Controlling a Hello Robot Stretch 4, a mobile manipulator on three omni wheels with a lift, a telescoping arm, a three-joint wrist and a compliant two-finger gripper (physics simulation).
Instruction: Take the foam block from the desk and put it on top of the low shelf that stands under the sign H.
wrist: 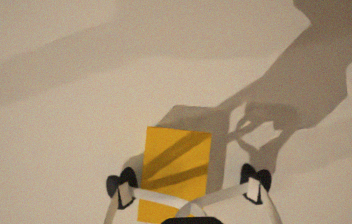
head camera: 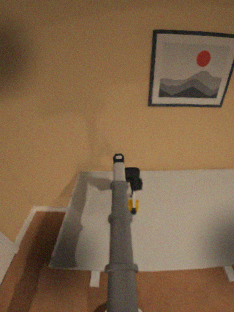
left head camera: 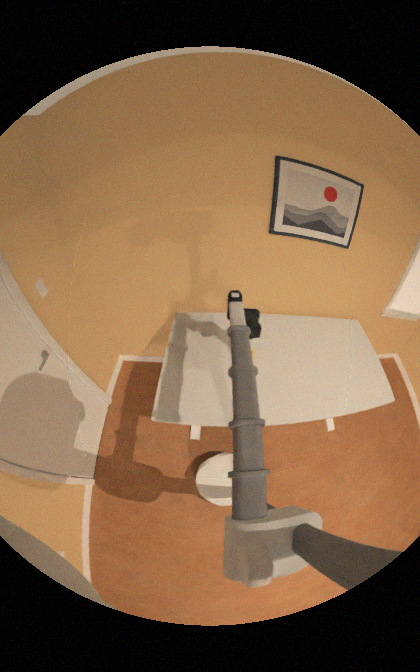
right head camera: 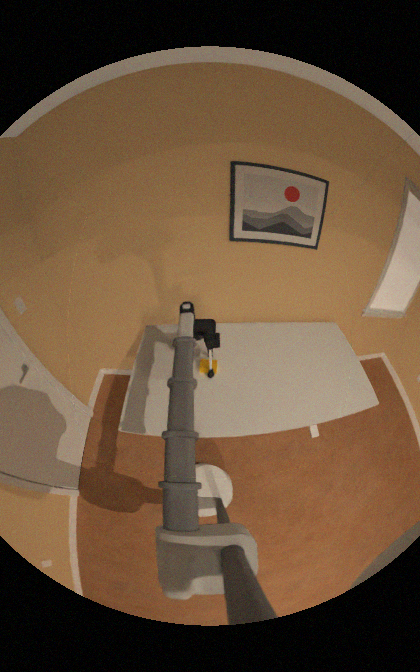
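Seen in the pictures: gripper, fingertip midpoint: (wrist: 187, 179) (head camera: 132, 205); robot's base at its link origin: (left head camera: 224, 477).
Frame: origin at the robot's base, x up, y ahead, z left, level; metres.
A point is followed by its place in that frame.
The yellow foam block (head camera: 130, 205) @[x 0.738, y 0.650, z -0.070 m] (left head camera: 252, 353) @[x 0.737, y 0.664, z -0.120 m] (right head camera: 203, 367) (wrist: 175, 162) @[x 0.737, y 0.670, z -0.063 m] lies on the white desk (head camera: 185, 220) @[x 0.693, y 0.546, z -0.418 m] (left head camera: 320, 370) @[x 0.692, y 0.560, z -0.545 m] (right head camera: 300, 380) (wrist: 50, 150) @[x 0.692, y 0.515, z -0.052 m]. My gripper (right head camera: 210, 373) (wrist: 187, 179) @[x 0.693, y 0.680, z -0.090 m] is open above the block. In the wrist view its two dark fingertips stand apart on either side of the block, with a gap at each side and a wider one on the right. The near end of the block is partly hidden by the finger linkage. In the left head view the arm hides most of the block. The low shelf and the sign H do not show.
The telescoping arm (head camera: 120, 240) @[x 1.107, y 0.270, z 0.001 m] (left head camera: 245, 400) @[x 1.107, y 0.256, z 0.002 m] (right head camera: 181, 410) reaches over the desk's front edge. A wall with a framed picture (head camera: 191, 70) @[x 1.493, y 1.068, z -0.479 m] (left head camera: 317, 202) @[x 1.489, y 1.068, z -0.472 m] (right head camera: 279, 205) stands behind the desk. A round white object (left head camera: 215, 480) @[x 0.187, y -0.007, z 0.067 m] (right head camera: 215, 487) is on the floor in front. A door (left head camera: 25, 395) @[x 0.887, y 0.215, z 1.120 m] (right head camera: 25, 410) is at left.
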